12 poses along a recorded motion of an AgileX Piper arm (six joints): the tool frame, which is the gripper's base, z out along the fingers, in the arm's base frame.
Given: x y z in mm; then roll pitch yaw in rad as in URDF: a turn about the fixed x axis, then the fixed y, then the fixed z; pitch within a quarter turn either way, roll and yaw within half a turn.
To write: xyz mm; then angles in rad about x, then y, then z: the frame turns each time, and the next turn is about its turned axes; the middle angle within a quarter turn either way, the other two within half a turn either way. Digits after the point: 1 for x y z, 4 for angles.
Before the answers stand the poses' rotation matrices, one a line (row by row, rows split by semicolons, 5 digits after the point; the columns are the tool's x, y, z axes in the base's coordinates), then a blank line. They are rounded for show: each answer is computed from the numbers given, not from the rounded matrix.
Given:
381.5, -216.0, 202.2, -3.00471, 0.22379, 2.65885
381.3, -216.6, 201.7, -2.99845, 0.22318, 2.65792
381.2, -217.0, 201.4, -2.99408, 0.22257, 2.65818
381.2, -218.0, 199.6, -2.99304, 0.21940, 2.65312
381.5, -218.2, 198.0, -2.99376, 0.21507, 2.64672
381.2, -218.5, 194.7, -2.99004, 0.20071, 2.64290
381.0, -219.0, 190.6, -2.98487, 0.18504, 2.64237
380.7, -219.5, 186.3, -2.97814, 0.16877, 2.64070
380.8, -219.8, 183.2, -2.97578, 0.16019, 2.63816
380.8, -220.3, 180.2, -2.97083, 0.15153, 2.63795
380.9, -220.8, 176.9, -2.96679, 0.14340, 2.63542
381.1, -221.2, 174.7, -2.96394, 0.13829, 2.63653
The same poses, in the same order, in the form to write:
-0.86364 0.48669 0.13138; 0.45263 0.86338 -0.22292; -0.22193 -0.13305 -0.96594
-0.86334 0.48823 0.12760; 0.45350 0.86156 -0.22816; -0.22133 -0.13912 -0.96522
-0.86357 0.48848 0.12500; 0.45334 0.86072 -0.23162; -0.22074 -0.14335 -0.96474
-0.86188 0.49255 0.12062; 0.45803 0.85821 -0.23171; -0.21764 -0.14446 -0.96528
-0.85975 0.49740 0.11581; 0.46398 0.85550 -0.22987; -0.21342 -0.14390 -0.96631
-0.86058 0.49923 0.10087; 0.46868 0.85375 -0.22684; -0.19937 -0.14794 -0.96869
-0.86297 0.49809 0.08483; 0.47057 0.85345 -0.22404; -0.18399 -0.15342 -0.97088
-0.86469 0.49778 0.06723; 0.47339 0.85234 -0.22232; -0.16797 -0.16041 -0.97265
-0.86472 0.49888 0.05817; 0.47626 0.85122 -0.22047; -0.15951 -0.16294 -0.97366
-0.86579 0.49807 0.04827; 0.47709 0.85071 -0.22063; -0.15095 -0.16799 -0.97416
-0.86563 0.49918 0.03877; 0.47986 0.84923 -0.22034; -0.14291 -0.17213 -0.97465
-0.86679 0.49757 0.03323; 0.47924 0.84958 -0.22031; -0.13785 -0.17503 -0.97486

381.5, -216.0, 202.2, 2.9148, 0.1318, -2.6284
381.3, -216.6, 201.7, 2.9095, 0.1279, -2.6269
381.2, -217.0, 201.4, 2.9060, 0.1253, -2.6268
381.2, -218.0, 199.6, 2.9060, 0.1209, -2.6224
381.5, -218.2, 198.0, 2.9080, 0.1161, -2.6171
381.2, -218.5, 194.7, 2.9116, 0.1010, -2.6159
381.0, -219.0, 190.6, 2.9148, 0.0849, -2.6181
380.7, -219.5, 186.3, 2.9169, 0.0673, -2.6192
380.8, -219.8, 183.2, 2.9189, 0.0582, -2.6183
380.8, -220.3, 180.2, 2.9189, 0.0483, -2.6196
380.9, -220.8, 176.9, 2.9193, 0.0388, -2.6185
381.1, -221.2, 174.7, 2.9193, 0.0332, -2.6205

